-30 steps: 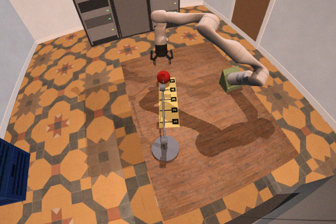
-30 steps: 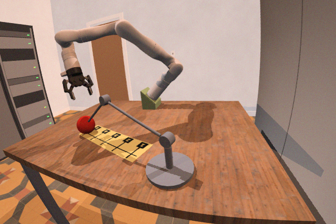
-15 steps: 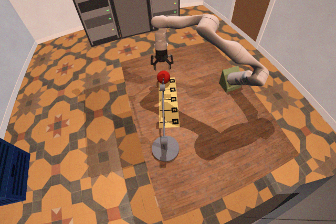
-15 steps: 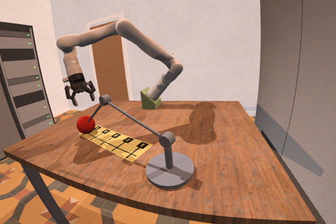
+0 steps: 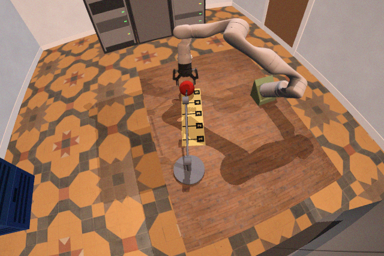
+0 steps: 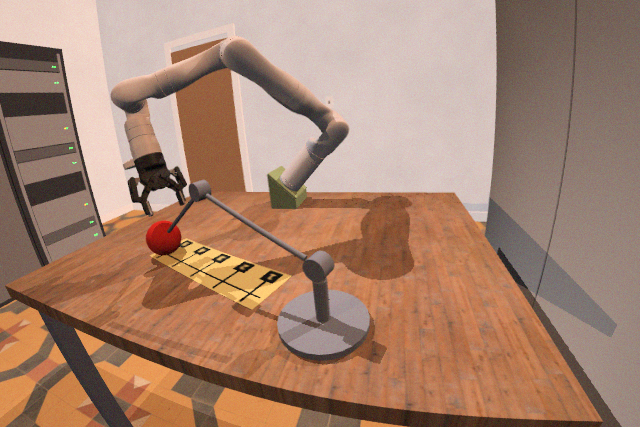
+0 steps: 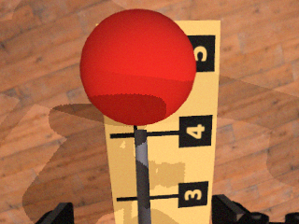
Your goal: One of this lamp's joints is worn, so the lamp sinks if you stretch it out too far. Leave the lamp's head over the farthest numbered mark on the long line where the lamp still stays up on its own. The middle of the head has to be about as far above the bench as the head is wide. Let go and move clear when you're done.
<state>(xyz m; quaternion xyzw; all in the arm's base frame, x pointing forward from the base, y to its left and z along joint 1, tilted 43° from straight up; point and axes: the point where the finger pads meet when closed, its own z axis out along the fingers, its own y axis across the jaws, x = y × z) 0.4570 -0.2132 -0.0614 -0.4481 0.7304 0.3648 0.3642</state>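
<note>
Right now the yellow numbered strip is 15 cm below my hand, 11 cm to the left of it and 1 cm ahead of it. The rest, counted from my hand: round grey base: 43 cm to the left, 18 cm ahead, 12 cm below.
</note>
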